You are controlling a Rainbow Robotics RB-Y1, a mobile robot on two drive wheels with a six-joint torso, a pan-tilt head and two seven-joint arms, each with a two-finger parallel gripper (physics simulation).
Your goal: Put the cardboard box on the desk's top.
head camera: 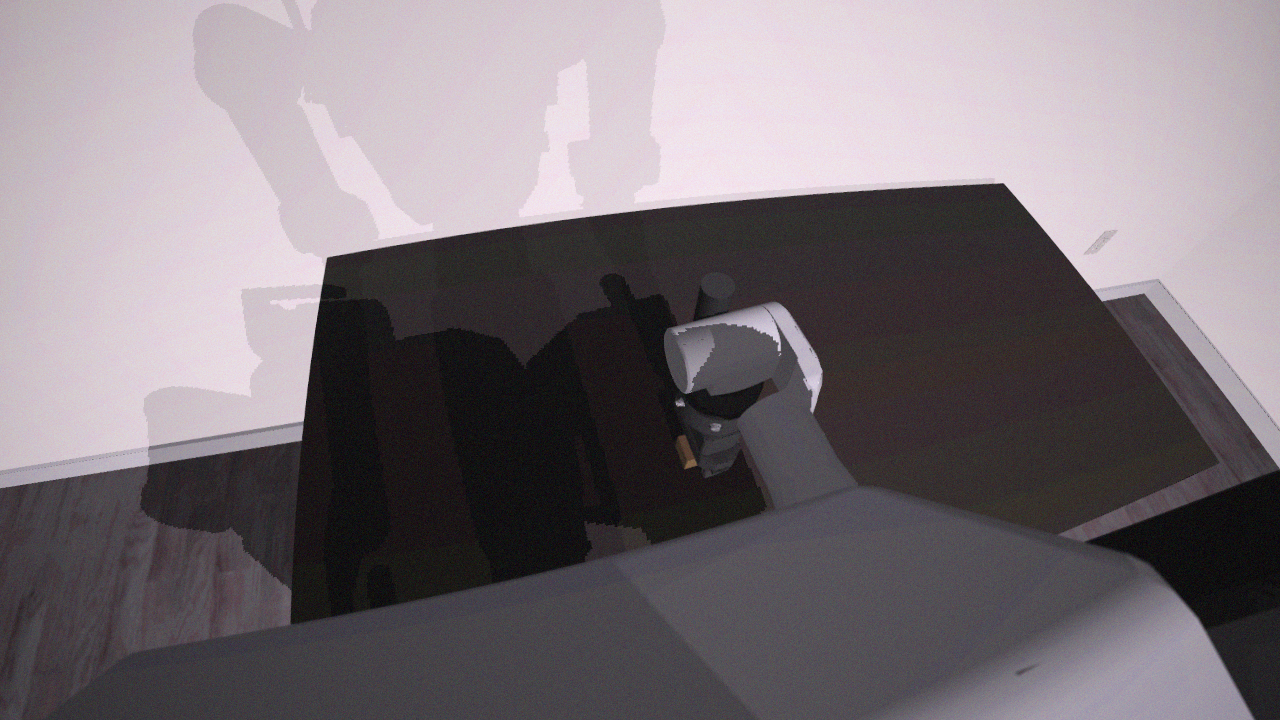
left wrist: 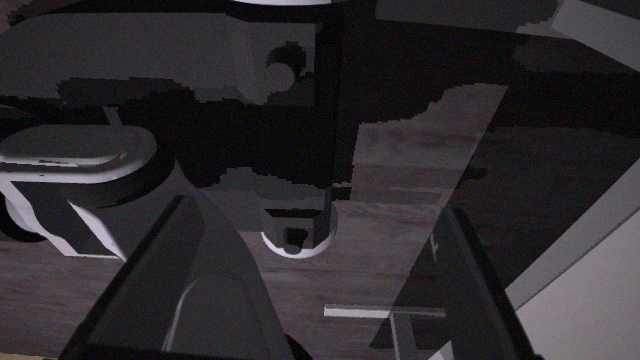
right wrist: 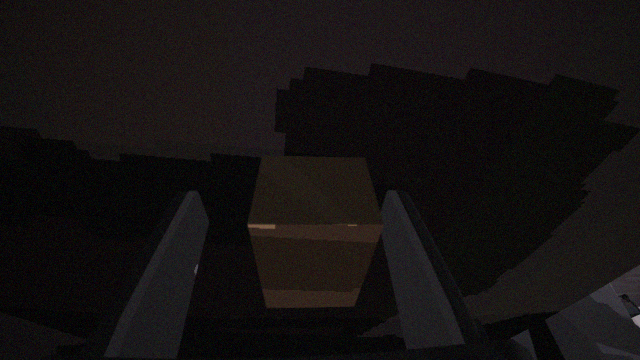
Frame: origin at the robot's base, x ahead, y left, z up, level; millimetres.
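Seen in the pictures: left gripper, between the fingertips: (left wrist: 315,216); right gripper, between the fingertips: (head camera: 698,446) (right wrist: 294,205).
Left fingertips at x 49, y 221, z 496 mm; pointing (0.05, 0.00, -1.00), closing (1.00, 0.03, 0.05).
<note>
A point is followed by its place in that frame.
The cardboard box (head camera: 685,452) @[x 347, y -178, z 752 mm] (right wrist: 315,192) @[x 357, y -232, z 740 mm], small and brown, appears to stand on the dark desk's top (head camera: 939,313) @[x 492, y -727, z 721 mm] (right wrist: 125,75) @[x 414, y -257, z 721 mm]. My right gripper (head camera: 707,450) @[x 363, y -206, z 722 mm] (right wrist: 294,205) @[x 363, y -206, z 722 mm] is open around the box. In the right wrist view a gap shows between the box and the finger at the left, while the finger at the right is very close to the box or touches it; I cannot tell which. The underside of the box is hidden. In the head view my arm and wrist cover part of the desk. My left gripper (left wrist: 315,216) @[x 49, y 221, z 496 mm] is open and empty, over the floor.
A pale wall (head camera: 805,89) @[x 876, y -560, z 945 mm] stands behind the desk, with the robot's shadow across wall and desk. Wood-look floor (head camera: 71,555) @[x 690, y 1491, z 1 mm] (left wrist: 310,285) @[x 26, y -807, z 1 mm] shows beside the desk. My robot base (left wrist: 75,150) shows at the left of the left wrist view.
</note>
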